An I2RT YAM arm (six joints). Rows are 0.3 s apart.
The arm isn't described. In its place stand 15 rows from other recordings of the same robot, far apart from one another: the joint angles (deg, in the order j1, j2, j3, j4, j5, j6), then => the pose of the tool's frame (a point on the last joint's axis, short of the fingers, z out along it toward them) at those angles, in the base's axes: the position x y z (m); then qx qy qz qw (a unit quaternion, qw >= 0).
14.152 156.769 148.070 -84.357 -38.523 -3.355 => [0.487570, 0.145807, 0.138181, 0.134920, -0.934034, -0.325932, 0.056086]
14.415 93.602 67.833 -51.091 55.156 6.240 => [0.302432, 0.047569, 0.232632, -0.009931, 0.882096, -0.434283, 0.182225]
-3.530 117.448 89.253 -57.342 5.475 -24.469 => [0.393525, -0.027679, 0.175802, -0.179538, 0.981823, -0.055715, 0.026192]
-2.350 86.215 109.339 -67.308 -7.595 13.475 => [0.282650, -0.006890, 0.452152, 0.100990, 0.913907, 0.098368, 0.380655]
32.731 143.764 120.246 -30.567 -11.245 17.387 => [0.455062, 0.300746, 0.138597, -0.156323, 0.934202, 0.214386, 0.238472]
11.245 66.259 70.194 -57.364 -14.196 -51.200 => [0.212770, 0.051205, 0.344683, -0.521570, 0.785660, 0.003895, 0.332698]
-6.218 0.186 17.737 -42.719 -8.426 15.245 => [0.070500, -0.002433, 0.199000, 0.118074, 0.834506, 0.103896, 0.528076]
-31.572 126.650 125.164 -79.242 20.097 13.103 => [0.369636, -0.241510, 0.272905, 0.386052, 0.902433, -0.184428, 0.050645]
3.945 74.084 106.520 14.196 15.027 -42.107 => [0.196792, 0.004319, 0.628216, -0.031458, 0.384657, -0.346823, 0.854847]
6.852 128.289 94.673 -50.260 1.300 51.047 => [0.429525, 0.050800, 0.126077, 0.376184, 0.924935, 0.015941, 0.052222]
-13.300 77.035 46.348 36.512 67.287 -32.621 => [0.274058, -0.098528, 0.306240, 0.311686, 0.619079, -0.582931, 0.424011]
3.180 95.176 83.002 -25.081 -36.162 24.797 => [0.375989, 0.041929, 0.321214, 0.024295, 0.862427, 0.371888, 0.342532]
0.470 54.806 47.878 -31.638 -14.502 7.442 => [0.203020, 0.010581, 0.291634, -0.000324, 0.895420, 0.143141, 0.421585]
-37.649 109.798 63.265 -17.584 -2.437 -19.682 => [0.293355, -0.224402, 0.126783, 0.147445, 0.963170, -0.089221, 0.206404]
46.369 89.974 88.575 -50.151 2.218 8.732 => [0.231742, 0.241093, 0.345690, -0.298493, 0.895647, 0.136070, 0.300338]
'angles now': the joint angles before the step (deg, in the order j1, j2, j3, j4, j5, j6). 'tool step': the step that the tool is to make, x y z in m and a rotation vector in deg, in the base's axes. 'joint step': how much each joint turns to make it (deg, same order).
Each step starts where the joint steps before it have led.
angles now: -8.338, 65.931, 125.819, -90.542, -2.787, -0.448
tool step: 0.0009, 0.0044, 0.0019, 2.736, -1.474, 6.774
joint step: -0.042, -0.003, 0.049, 0.909, -7.361, -0.906
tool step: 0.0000, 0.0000, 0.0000, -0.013, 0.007, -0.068
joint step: 0.049, -0.001, 0.001, 0.002, 0.108, 0.047
